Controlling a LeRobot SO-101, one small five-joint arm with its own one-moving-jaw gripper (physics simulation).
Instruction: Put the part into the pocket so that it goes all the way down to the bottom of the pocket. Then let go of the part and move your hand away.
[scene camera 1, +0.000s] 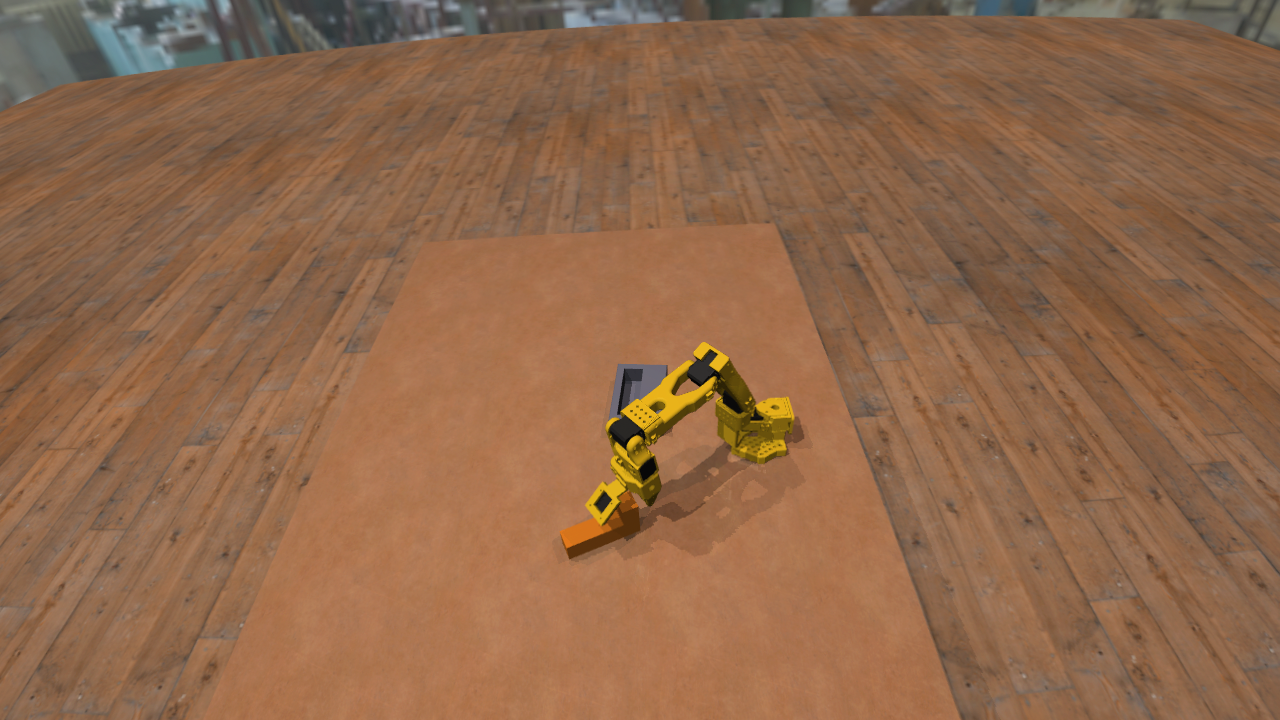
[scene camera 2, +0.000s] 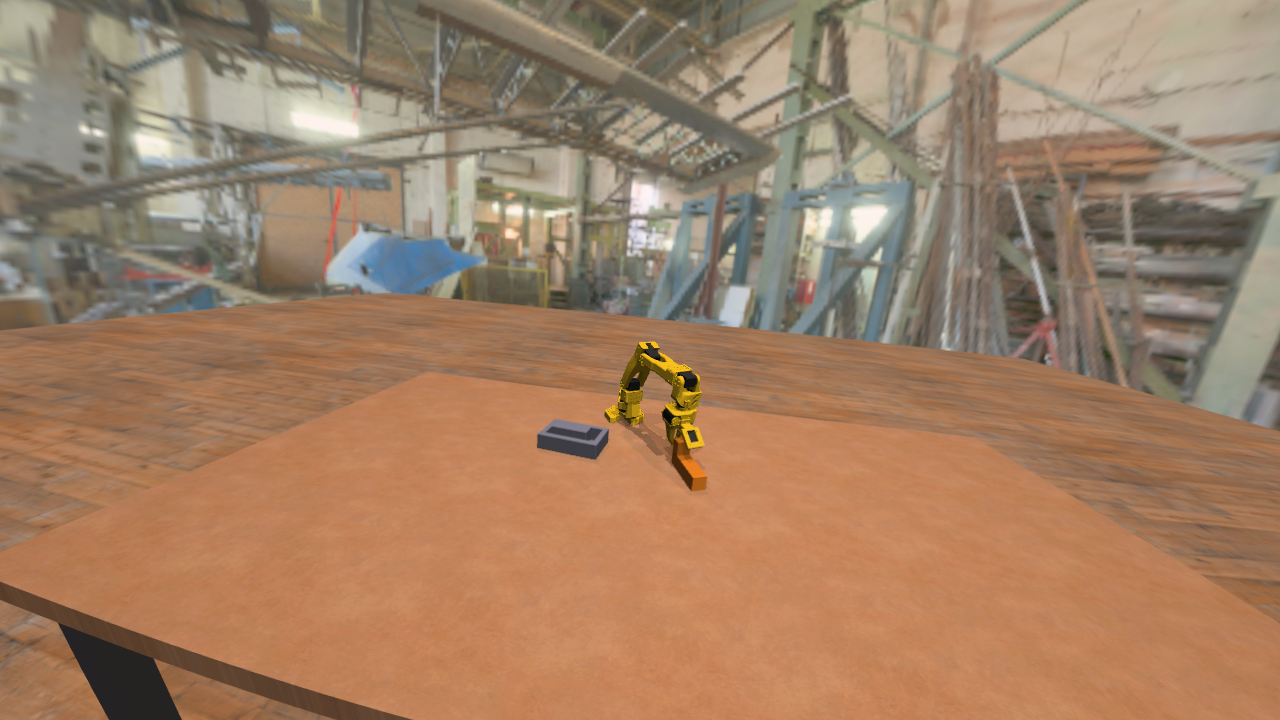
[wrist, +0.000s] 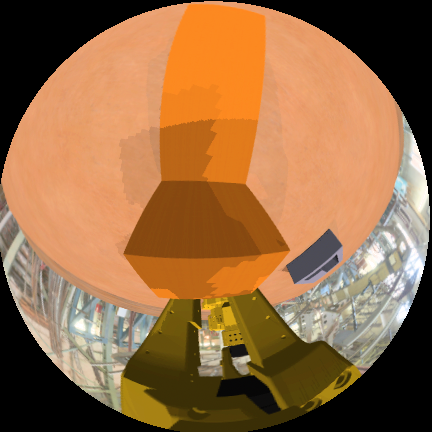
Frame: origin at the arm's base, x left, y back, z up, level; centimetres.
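Seen in the pictures: hand, tool point: (scene camera 1: 649, 502) (scene camera 2: 674, 443) (wrist: 204, 264); arm's base, link origin: (scene camera 1: 744, 438) (scene camera 2: 623, 420).
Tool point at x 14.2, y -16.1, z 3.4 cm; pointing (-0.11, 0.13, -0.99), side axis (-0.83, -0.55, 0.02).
Pixels of each thing's top centre, then the offset from my tool point to it. Level surfaces: height alone.
- orange L-shaped part, top centre: (scene camera 1: 597, 512) (scene camera 2: 690, 449) dx +3.3, dy -7.1, dz +2.6 cm
- grey block with the pocket, top centre: (scene camera 1: 639, 390) (wrist: 324, 270) (scene camera 2: 574, 430) dx -23.1, dy -0.9, dz +0.2 cm
- table, surface height: dz -3.4 cm
The orange L-shaped part (scene camera 1: 590, 535) (scene camera 2: 691, 473) (wrist: 215, 60) lies with its long leg on the table and its short end standing up at the arm's side. My gripper (scene camera 1: 650, 500) (scene camera 2: 672, 438) (wrist: 215, 302) is shut with nothing held. It is low at the upright end of the part, on the side towards the arm's base. In the wrist view the upright end hides the jaw tips. The grey block with the pocket (scene camera 1: 657, 370) (scene camera 2: 563, 444) (wrist: 314, 257) stands apart from the part. The arm covers some of it in scene camera 1.
The arm's base (scene camera 1: 759, 447) (scene camera 2: 630, 410) stands to the right of the block in both scene views. The arm reaches over the table (scene camera 1: 429, 402) (scene camera 2: 447, 555) between block and base in scene camera 1. A plank floor surrounds the table.
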